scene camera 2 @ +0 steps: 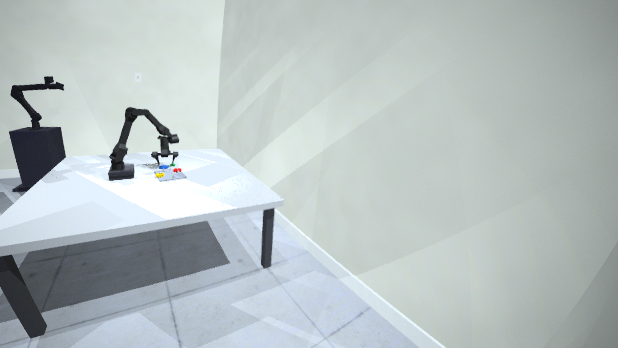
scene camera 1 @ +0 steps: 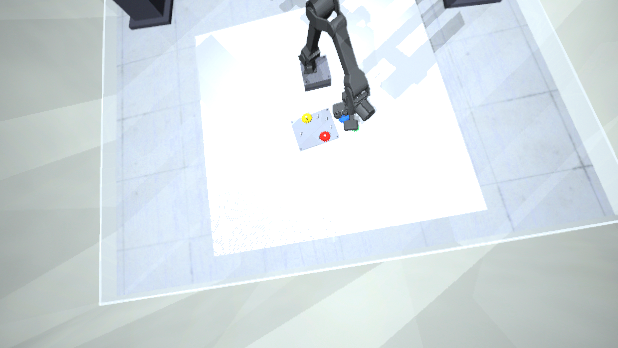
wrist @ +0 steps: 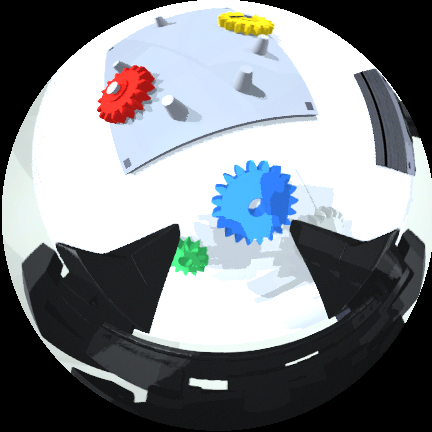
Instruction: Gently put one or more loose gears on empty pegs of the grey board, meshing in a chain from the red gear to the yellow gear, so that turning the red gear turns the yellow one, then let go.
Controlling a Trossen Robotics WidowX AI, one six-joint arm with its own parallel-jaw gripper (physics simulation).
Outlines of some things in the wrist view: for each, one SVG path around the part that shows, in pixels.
My gripper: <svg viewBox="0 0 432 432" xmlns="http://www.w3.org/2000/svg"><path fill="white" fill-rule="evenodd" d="M425 243L409 228L395 245L400 228L359 240L292 219L289 232L328 319L348 307L350 312L305 337L233 352L181 349L132 335L134 329L150 332L177 250L178 223L103 253L58 241L55 248L61 260L54 249L42 242L22 261L26 301L43 338L67 355L111 372L147 393L145 401L134 402L132 391L72 366L70 373L89 389L131 413L163 424L198 430L237 430L302 414L359 379L383 355L405 324L402 315L417 299L423 280ZM189 380L227 380L227 389L189 385ZM61 260L68 269L68 272L64 277L62 277L60 274L63 267Z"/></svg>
A white gear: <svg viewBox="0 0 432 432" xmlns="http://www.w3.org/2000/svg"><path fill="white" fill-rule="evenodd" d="M301 220L343 234L341 231L345 228L343 225L345 220L342 218L342 213L331 206L326 207L322 205L320 210L315 208L314 215L307 213L307 221Z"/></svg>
A green gear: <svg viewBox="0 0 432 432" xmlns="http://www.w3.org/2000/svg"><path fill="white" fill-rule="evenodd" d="M180 237L171 266L175 267L174 271L178 272L181 270L184 275L187 275L188 272L196 275L197 270L204 272L204 266L208 264L206 246L200 247L199 239L195 242L190 241L189 235L185 240L182 240Z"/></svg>
